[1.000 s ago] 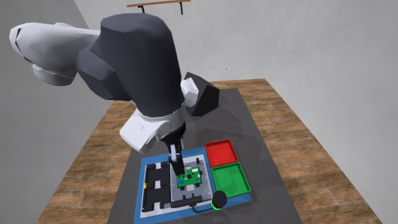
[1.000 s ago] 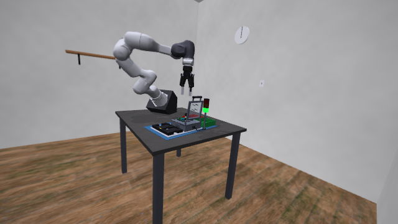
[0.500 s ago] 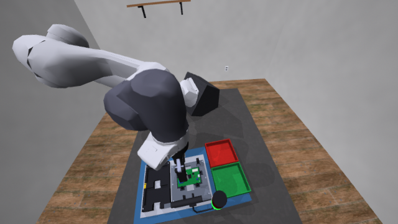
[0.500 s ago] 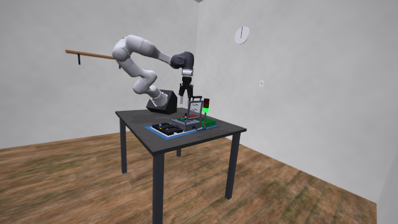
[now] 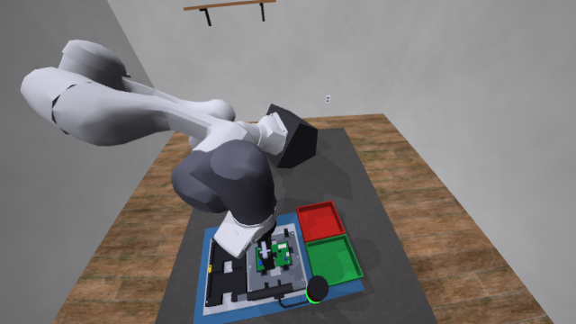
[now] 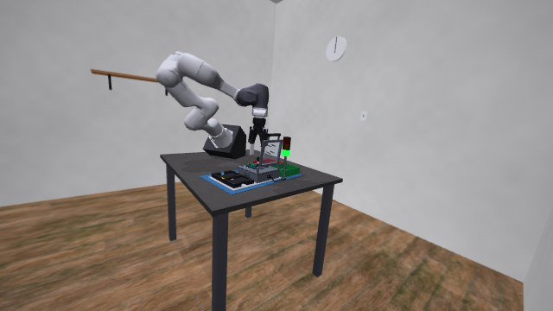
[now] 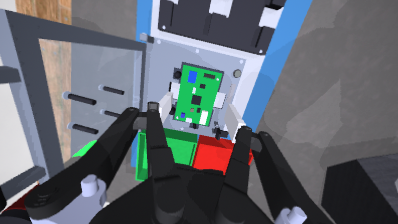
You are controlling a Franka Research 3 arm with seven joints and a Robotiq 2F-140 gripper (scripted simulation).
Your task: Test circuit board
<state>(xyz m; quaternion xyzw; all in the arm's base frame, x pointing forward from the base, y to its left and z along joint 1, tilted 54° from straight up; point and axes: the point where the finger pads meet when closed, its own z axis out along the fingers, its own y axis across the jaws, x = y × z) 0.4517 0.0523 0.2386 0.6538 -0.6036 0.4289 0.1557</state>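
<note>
Now: the green circuit board 8 cm below my hand. The rest, counted from my hand: latch hook 5 cm behind, 7 cm to the left, 6 cm below; then clear lid 12 cm ahead, 1 cm to the right, 3 cm above; then dark plate 1 cm ahead, 1 cm to the left, 8 cm below.
</note>
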